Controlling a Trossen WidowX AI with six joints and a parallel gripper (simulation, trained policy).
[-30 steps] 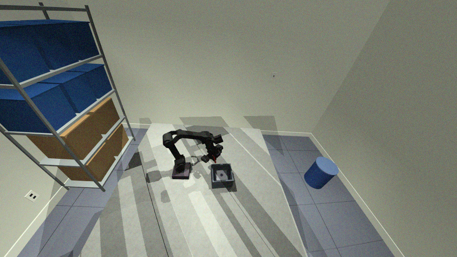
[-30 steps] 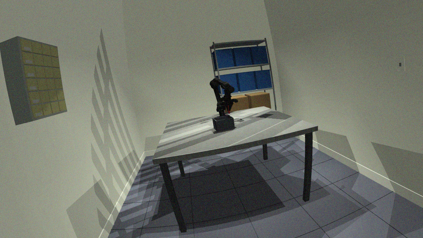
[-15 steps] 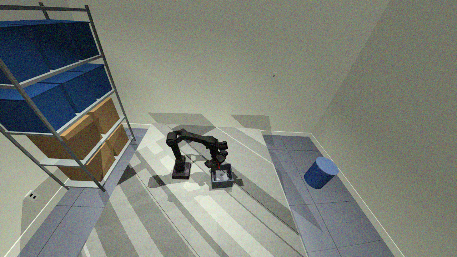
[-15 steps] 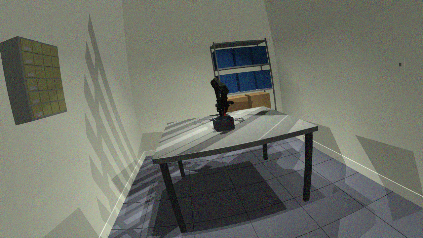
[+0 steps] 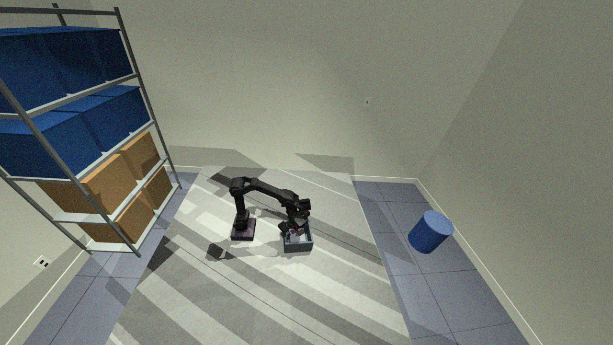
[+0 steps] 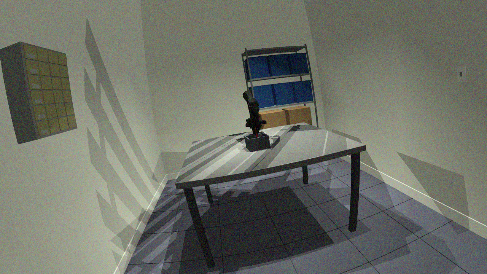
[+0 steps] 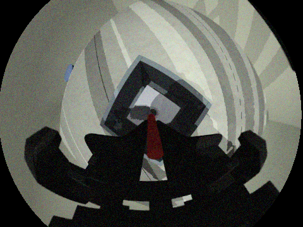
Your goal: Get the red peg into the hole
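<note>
Right now my gripper tip is 2 cm below the red peg. Round my gripper tip: dark box: 8 cm below, 1 cm to the right, 1 cm ahead; then pale plate: 6 cm below, 1 cm to the right, 1 cm ahead.
</note>
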